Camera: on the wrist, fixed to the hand. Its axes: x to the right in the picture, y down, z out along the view.
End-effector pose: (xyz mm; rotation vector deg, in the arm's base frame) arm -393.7 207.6 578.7 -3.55 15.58 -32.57
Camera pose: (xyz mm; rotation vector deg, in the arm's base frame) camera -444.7 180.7 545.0 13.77 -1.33 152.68
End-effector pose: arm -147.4 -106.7 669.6 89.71 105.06 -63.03
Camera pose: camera -180.3 -80.8 721.6 86.94 -86.01 37.64
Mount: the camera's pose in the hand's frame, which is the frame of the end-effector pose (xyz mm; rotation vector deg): -18.7 -44.9 -45.8 6.46 7.65 -173.38
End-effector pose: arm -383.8 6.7 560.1 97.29 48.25 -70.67
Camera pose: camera -411.0 66.1 573.8 36.00 -96.11 60.00
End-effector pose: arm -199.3 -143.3 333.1 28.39 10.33 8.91
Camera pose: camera -222.4 -164.9 274.3 -7.19 49.31 -158.97
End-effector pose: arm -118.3 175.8 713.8 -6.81 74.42 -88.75
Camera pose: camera -168.0 212.7 739.0 64.94 2.66 76.63
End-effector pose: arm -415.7 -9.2 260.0 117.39 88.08 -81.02
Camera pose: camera -427.4 28.3 314.0 62.74 -97.41 16.83
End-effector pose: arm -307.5 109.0 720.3 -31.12 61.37 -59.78
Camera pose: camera -369.6 110.8 745.0 63.48 28.90 107.03
